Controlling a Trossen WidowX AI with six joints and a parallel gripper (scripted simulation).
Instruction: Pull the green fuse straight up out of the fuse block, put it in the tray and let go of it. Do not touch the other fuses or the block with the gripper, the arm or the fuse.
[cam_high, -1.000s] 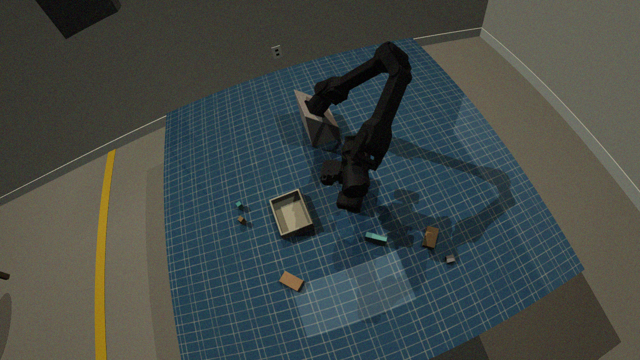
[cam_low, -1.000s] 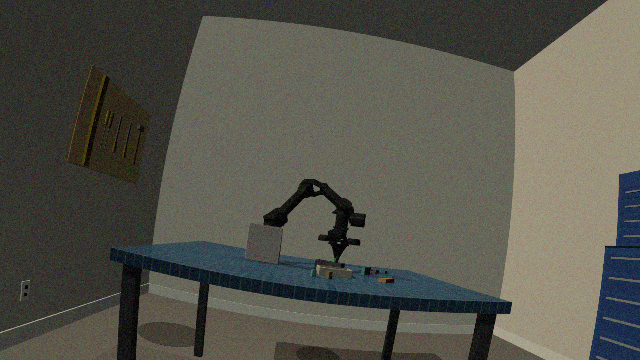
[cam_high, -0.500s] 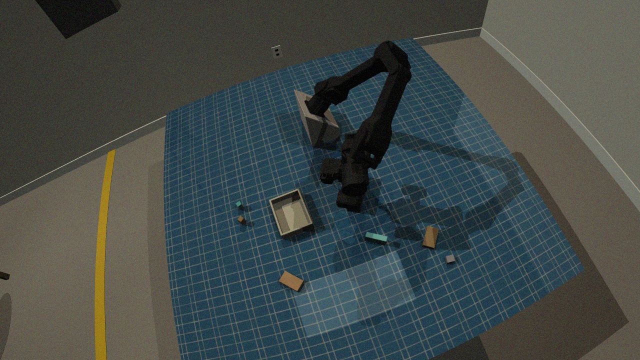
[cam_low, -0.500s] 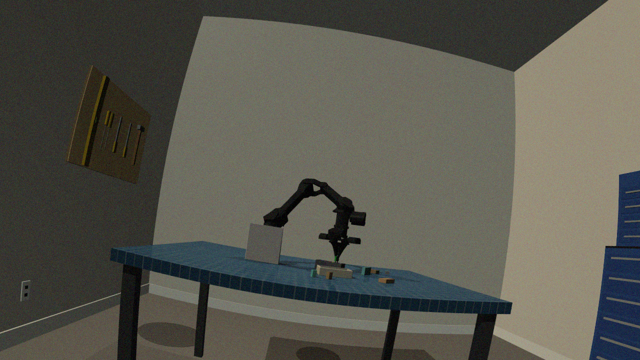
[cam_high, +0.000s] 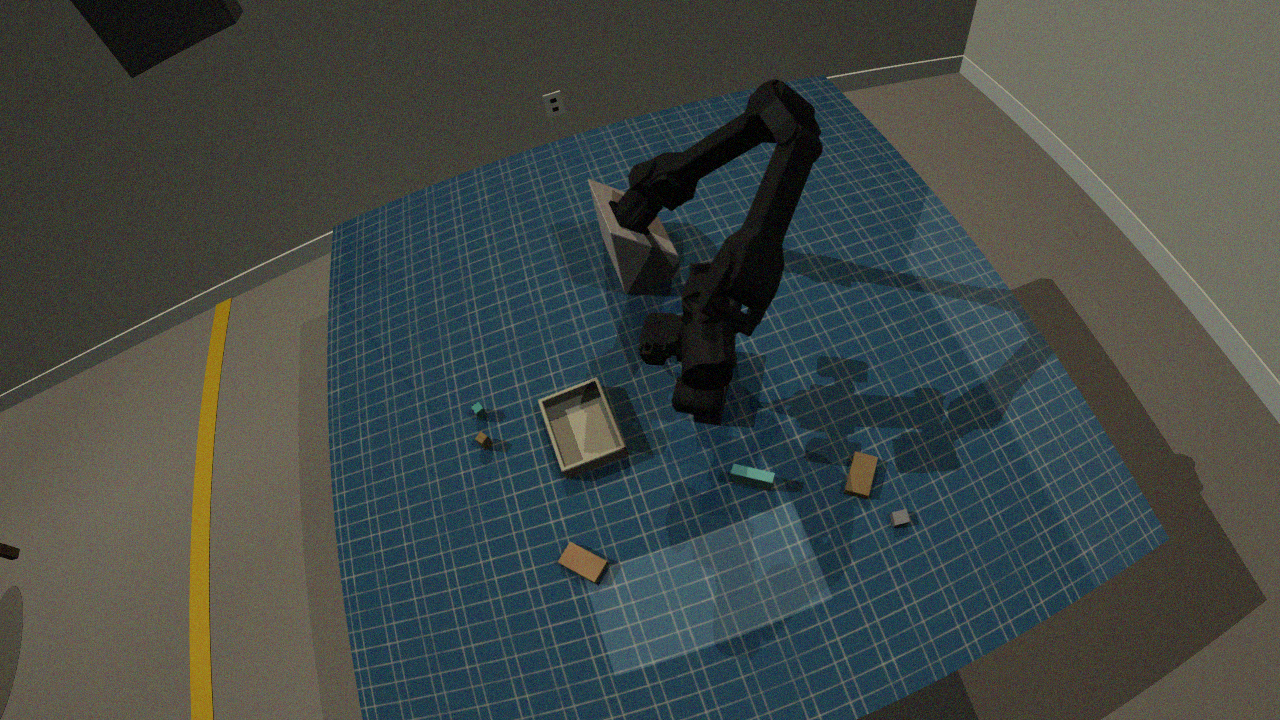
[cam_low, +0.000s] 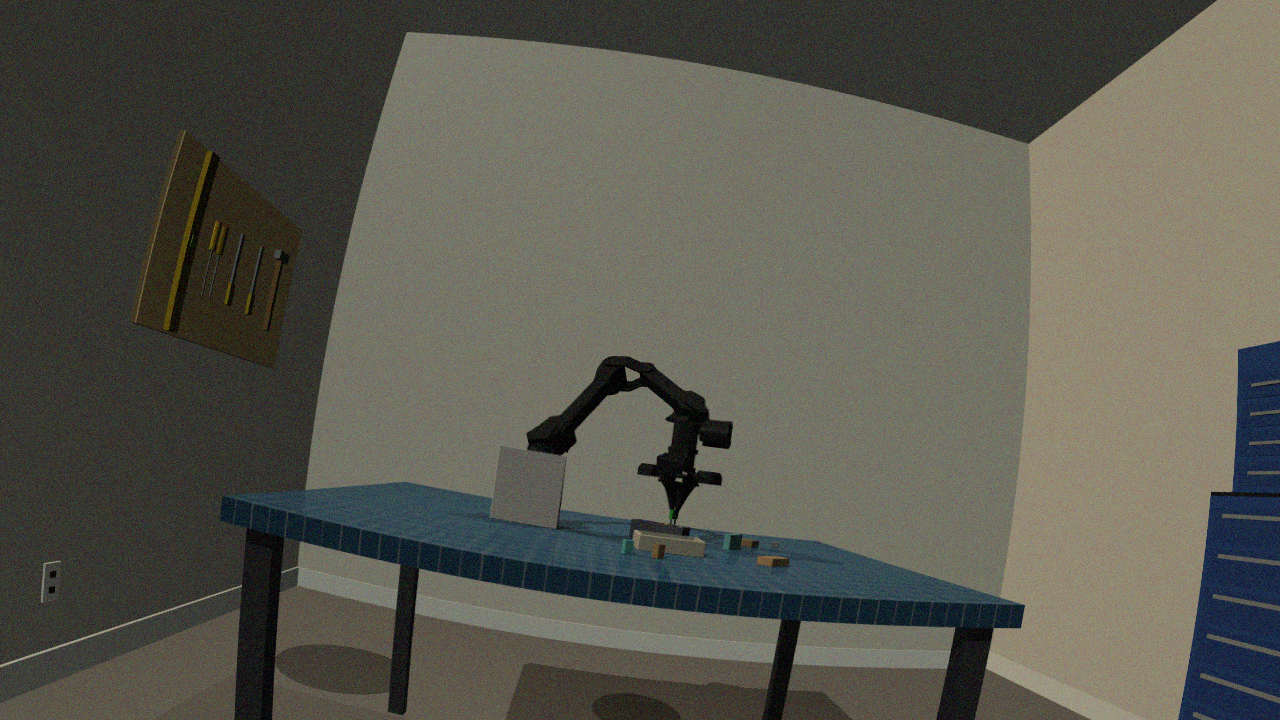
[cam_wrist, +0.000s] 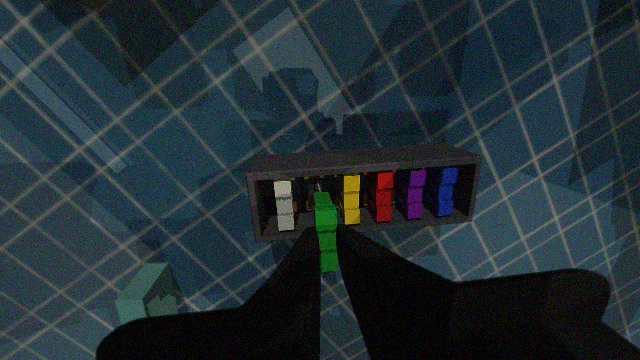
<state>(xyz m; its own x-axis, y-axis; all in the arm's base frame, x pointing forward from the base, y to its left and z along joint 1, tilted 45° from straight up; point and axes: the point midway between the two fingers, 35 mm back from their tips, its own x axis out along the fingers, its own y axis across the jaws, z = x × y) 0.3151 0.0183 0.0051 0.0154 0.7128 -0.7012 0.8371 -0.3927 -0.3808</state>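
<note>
My gripper tip is now 20 cm to the left of the tray, 7 cm above it and 3 cm past it. Also, from my gripper tip: brown block 26 cm to the right, 18 cm ahead, 6 cm below; then green fuse 1 cm below; then teal block 15 cm ahead, 5 cm below, 1 cm to the left.
</note>
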